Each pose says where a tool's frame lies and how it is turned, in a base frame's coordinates. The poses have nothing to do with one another.
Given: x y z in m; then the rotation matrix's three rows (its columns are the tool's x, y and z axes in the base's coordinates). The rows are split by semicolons.
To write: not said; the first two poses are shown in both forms.
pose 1, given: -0.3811 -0.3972 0.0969; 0.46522 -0.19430 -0.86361; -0.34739 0.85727 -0.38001; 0.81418 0.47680 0.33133
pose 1, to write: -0.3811 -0.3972 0.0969 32.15 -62.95 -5.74
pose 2, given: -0.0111 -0.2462 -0.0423; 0.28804 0.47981 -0.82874; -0.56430 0.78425 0.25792; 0.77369 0.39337 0.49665
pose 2, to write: -0.0111 -0.2462 -0.0423 5.19 -61.40 -40.01
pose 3, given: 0.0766 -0.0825 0.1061; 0.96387 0.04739 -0.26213; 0.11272 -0.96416 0.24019; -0.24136 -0.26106 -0.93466
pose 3, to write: 0.0766 -0.0825 0.1061 -163.82 -6.79 21.35
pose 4, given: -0.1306 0.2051 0.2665; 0.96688 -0.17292 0.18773; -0.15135 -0.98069 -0.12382; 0.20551 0.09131 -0.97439
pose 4, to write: -0.1306 0.2051 0.2665 172.32 -14.25 17.28
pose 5, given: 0.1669 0.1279 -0.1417; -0.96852 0.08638 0.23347; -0.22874 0.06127 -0.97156; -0.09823 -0.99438 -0.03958
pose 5, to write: 0.1669 0.1279 -0.1417 -8.31 120.75 -114.71
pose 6, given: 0.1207 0.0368 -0.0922; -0.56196 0.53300 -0.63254; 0.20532 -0.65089 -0.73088; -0.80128 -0.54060 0.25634
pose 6, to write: 0.1207 0.0368 -0.0922 77.08 68.35 -132.74
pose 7, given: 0.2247 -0.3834 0.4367; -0.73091 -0.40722 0.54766; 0.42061 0.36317 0.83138; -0.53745 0.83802 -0.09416
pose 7, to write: 0.2247 -0.3834 0.4367 0.67 108.89 83.07
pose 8, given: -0.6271 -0.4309 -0.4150; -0.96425 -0.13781 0.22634; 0.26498 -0.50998 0.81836; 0.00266 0.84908 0.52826
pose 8, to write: -0.6271 -0.4309 -0.4150 11.09 80.73 145.37
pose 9, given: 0.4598 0.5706 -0.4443; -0.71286 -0.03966 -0.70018; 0.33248 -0.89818 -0.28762; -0.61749 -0.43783 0.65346
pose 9, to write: 0.4598 0.5706 -0.4443 -61.65 -33.94 152.74
